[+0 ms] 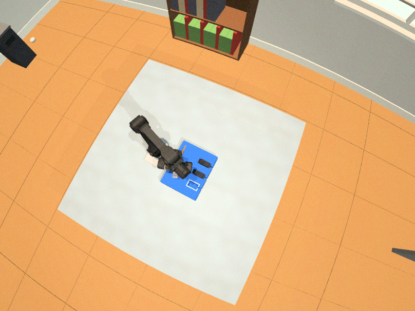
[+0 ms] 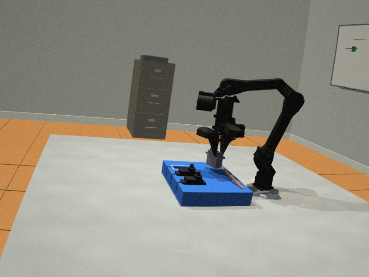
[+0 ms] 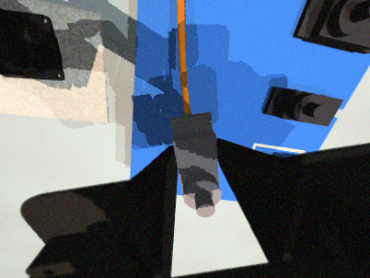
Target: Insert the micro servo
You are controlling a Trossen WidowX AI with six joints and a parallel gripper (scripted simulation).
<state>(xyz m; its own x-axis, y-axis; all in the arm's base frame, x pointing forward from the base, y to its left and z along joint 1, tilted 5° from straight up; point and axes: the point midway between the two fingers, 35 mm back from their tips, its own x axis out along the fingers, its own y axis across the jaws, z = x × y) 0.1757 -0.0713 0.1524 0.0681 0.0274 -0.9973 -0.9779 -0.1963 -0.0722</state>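
Now: the deck 9 cm below my gripper tip, 4 cm to the left of it and 2 cm ahead of it.
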